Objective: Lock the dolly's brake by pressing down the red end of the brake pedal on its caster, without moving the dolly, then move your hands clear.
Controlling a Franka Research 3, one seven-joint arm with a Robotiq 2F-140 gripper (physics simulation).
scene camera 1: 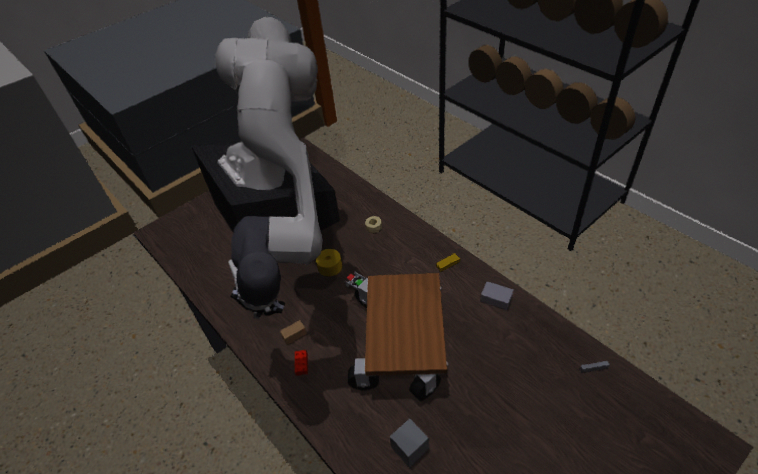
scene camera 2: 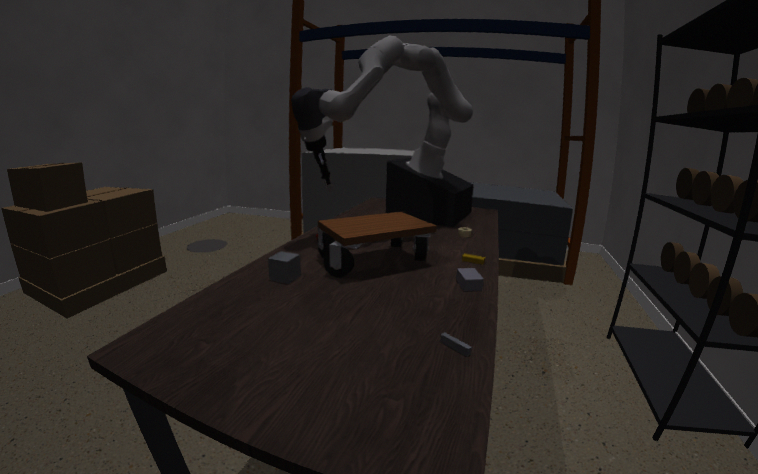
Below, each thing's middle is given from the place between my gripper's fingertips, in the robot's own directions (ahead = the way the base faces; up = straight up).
Labels:
The dolly [scene camera 1: 404, 330] lies 240 mm ahead of my hand, 250 mm to the left of it and 100 mm below it.

